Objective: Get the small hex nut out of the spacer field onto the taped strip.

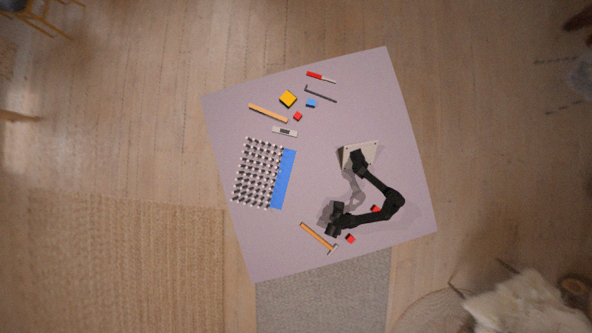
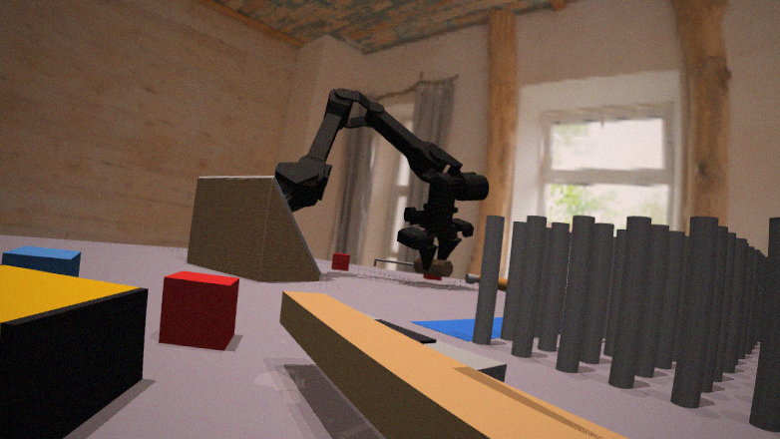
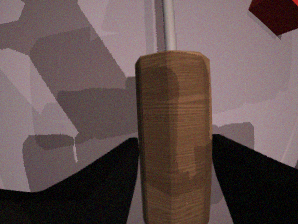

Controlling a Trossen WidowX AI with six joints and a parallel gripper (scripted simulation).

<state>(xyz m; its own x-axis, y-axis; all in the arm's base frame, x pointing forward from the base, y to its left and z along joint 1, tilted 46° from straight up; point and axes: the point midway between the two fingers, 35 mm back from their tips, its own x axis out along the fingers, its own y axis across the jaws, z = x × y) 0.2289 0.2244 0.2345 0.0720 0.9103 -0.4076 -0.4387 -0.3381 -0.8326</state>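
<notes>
My gripper tip is 90 mm past the wooden-handled file and 50 mm to the right of it. Round my gripper tip: blue taped strip: 240 mm ahead, 350 mm to the right, 40 mm below; hex nut: 230 mm ahead, 400 mm to the right, 30 mm below; grey bar: 120 mm ahead, 620 mm to the right, 20 mm below.
</notes>
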